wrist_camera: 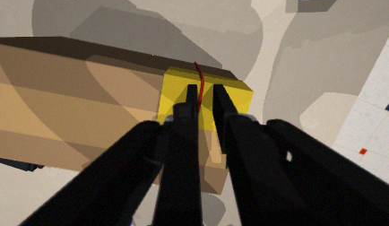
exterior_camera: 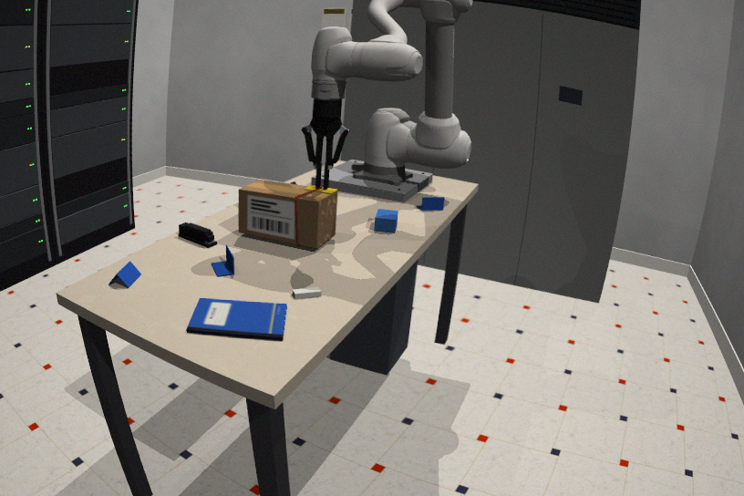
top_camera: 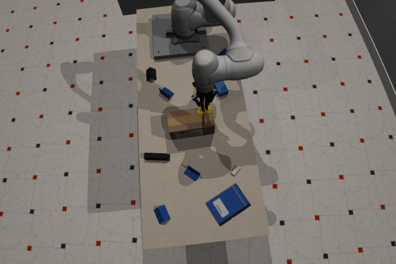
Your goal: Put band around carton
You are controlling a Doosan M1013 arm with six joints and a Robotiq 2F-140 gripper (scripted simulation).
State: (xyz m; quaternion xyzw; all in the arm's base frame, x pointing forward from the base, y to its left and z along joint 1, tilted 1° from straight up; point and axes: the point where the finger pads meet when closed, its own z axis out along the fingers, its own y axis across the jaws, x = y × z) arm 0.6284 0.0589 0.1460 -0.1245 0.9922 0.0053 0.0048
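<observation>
Now: hand 50 mm above the yellow corner guard. The rest, counted from my hand: black bar (210 mm ahead, 290 mm to the right, 160 mm below); blue block (190 mm behind, 120 mm to the left, 160 mm below); brown carton (50 mm ahead, 80 mm to the right, 100 mm below).
</observation>
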